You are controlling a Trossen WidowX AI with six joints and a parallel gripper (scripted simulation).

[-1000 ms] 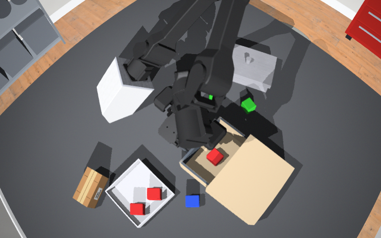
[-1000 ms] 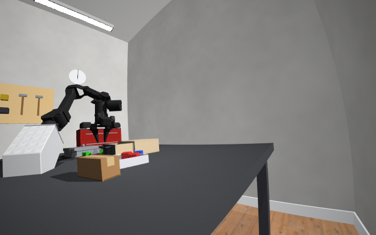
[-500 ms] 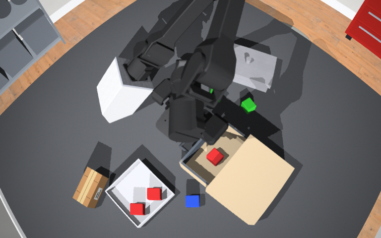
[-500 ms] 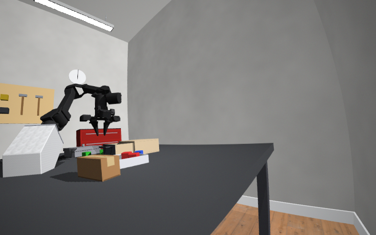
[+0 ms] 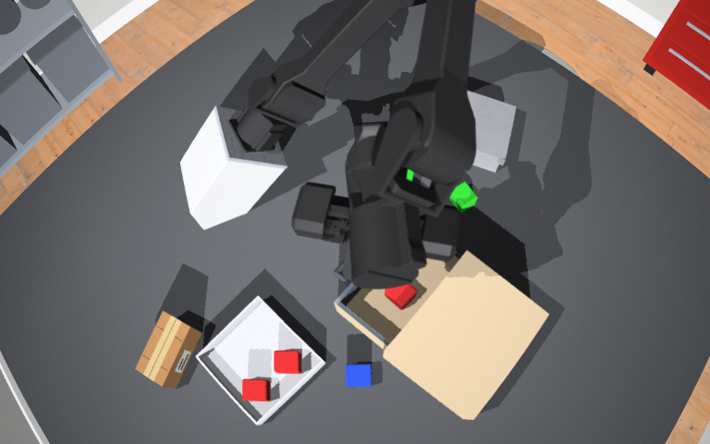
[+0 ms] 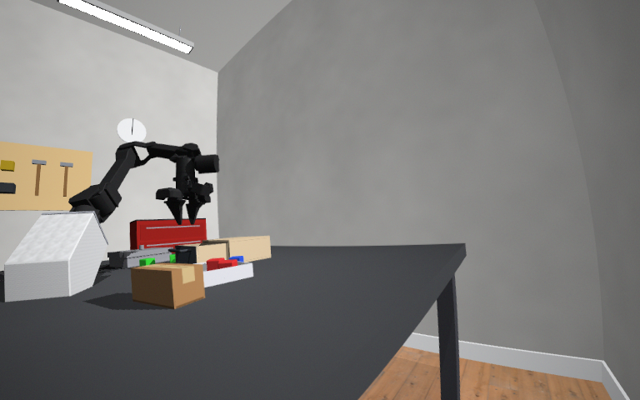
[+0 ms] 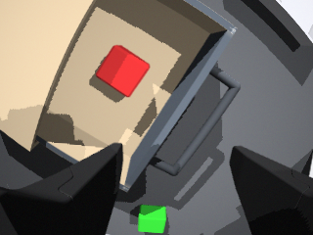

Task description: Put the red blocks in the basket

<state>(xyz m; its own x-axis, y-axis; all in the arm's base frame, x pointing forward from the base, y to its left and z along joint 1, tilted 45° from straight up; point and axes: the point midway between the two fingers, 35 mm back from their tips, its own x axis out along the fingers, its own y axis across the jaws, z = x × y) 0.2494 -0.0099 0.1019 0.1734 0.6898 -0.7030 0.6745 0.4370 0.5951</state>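
The white basket is 3 cm ahead of my hand, 23 cm to the right of it and 15 cm below it. From my hand the other things lie so: knobbed lid 15 cm behind, 28 cm to the left, 11 cm below; then blue block 12 cm ahead, 11 cm to the right, 15 cm below; then tan drawer unit 12 cm ahead, 4 cm to the left, 13 cm below.
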